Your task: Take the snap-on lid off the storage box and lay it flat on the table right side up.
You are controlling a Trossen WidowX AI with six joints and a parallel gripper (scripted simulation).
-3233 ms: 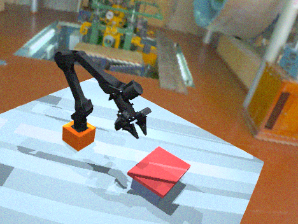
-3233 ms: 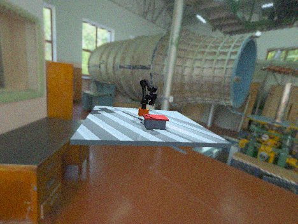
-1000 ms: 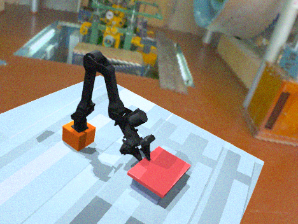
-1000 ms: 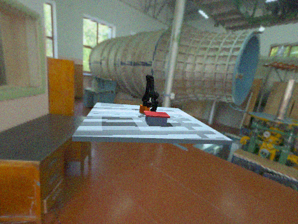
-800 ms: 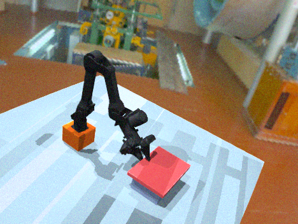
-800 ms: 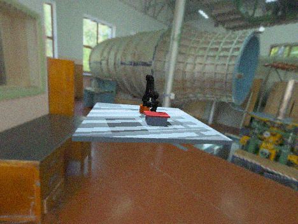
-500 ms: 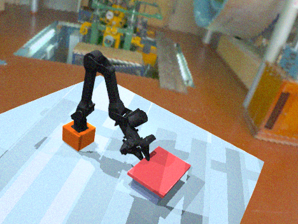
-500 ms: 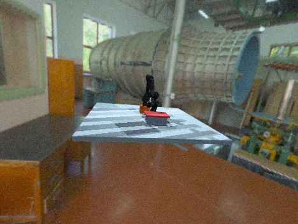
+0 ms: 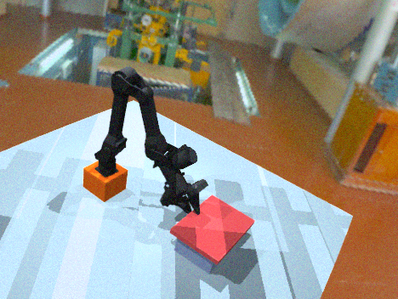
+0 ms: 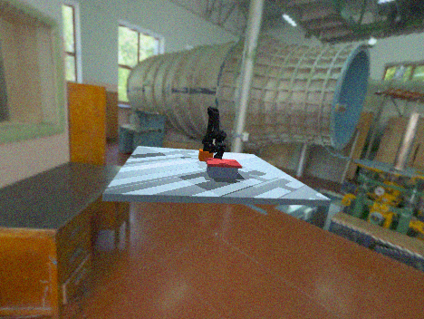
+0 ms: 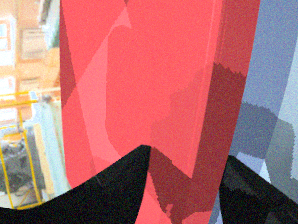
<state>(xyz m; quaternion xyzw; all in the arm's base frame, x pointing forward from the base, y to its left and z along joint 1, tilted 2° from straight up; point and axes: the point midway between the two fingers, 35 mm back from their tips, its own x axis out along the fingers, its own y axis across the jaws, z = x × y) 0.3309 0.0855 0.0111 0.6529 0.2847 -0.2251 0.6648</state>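
Now: the red lid 70 mm ahead of my gripper tip, 10 mm to the left of it and 10 mm above it. Round my gripper tip: storage box: 70 mm ahead, 40 mm below, 10 mm to the left.
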